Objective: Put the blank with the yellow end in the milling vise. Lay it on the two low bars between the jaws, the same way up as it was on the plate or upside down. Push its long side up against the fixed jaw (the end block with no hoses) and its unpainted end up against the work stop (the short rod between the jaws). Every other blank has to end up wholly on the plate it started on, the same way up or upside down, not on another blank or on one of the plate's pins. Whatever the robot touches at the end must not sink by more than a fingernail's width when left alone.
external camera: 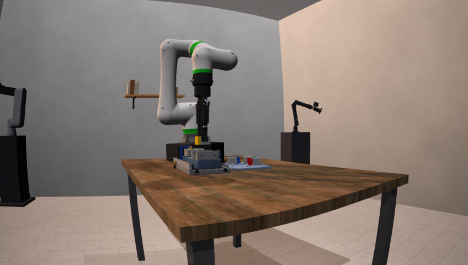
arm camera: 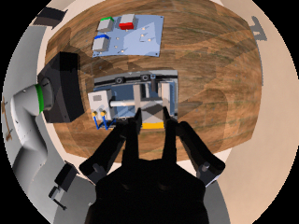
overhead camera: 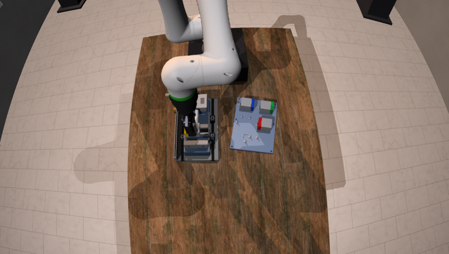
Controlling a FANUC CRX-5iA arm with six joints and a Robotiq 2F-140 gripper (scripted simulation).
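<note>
My gripper is now 30 mm above the yellow-ended blank. Round my hand: fixed jaw 30 mm ahead, 10 mm to the left, 100 mm below; then blue-grey plate 110 mm behind, 250 mm to the left, 170 mm below; then hosed block 160 mm behind, 10 mm to the right, 100 mm below.
</note>
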